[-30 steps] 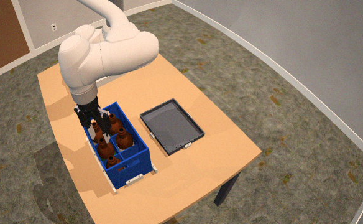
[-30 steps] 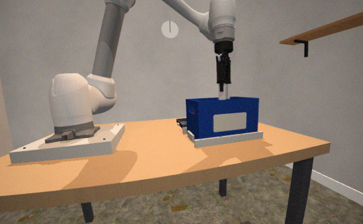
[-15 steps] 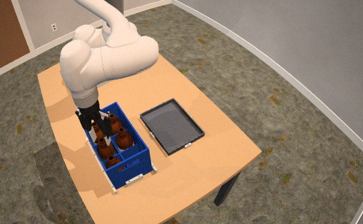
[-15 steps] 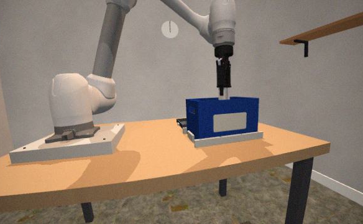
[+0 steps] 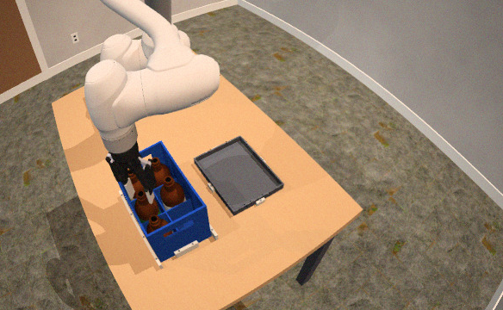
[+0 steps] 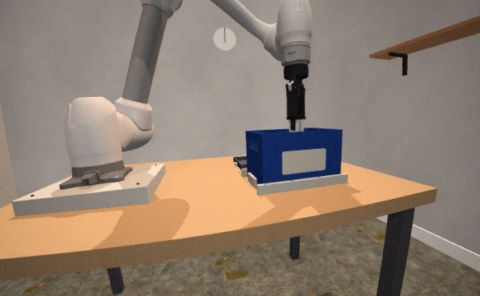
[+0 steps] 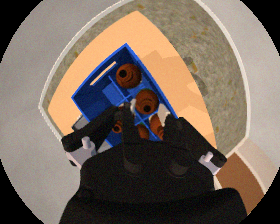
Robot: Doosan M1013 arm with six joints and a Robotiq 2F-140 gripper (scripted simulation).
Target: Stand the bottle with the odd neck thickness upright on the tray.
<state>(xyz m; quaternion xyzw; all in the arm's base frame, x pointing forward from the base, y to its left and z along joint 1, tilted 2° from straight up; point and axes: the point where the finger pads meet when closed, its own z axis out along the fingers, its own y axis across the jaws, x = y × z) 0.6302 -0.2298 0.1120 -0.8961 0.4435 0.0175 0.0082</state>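
Now: hand 9 cm above the bottle. Also, from my hand: blue crate: 9 cm below, 4 cm to the left, 1 cm ahead; dark tray: 33 cm to the left, 16 cm below, 4 cm ahead.
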